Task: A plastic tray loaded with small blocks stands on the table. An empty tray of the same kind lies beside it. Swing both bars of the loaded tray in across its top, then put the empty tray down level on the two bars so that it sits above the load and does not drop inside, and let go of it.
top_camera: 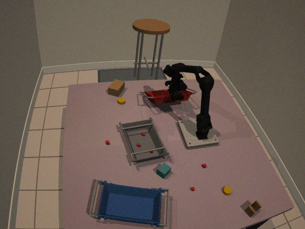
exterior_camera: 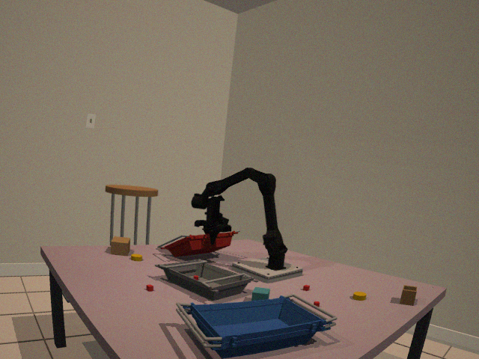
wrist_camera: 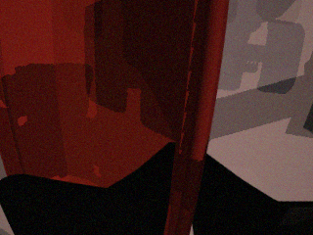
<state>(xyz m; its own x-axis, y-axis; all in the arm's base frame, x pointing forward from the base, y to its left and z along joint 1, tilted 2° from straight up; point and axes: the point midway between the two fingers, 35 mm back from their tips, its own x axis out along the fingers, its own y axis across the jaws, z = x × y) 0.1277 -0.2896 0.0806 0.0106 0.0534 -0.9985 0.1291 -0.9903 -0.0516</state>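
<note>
Right now my gripper tip is 1 cm short of the red tray, 8 cm to the left of it and 1 cm above it. The rest, counted from my gripper tip: teal cube (16 cm ahead, 51 cm to the left, 6 cm below); small brown box (28 cm behind, 85 cm to the left, 7 cm below); tan box (36 cm ahead, 22 cm to the right, 5 cm below).
</note>
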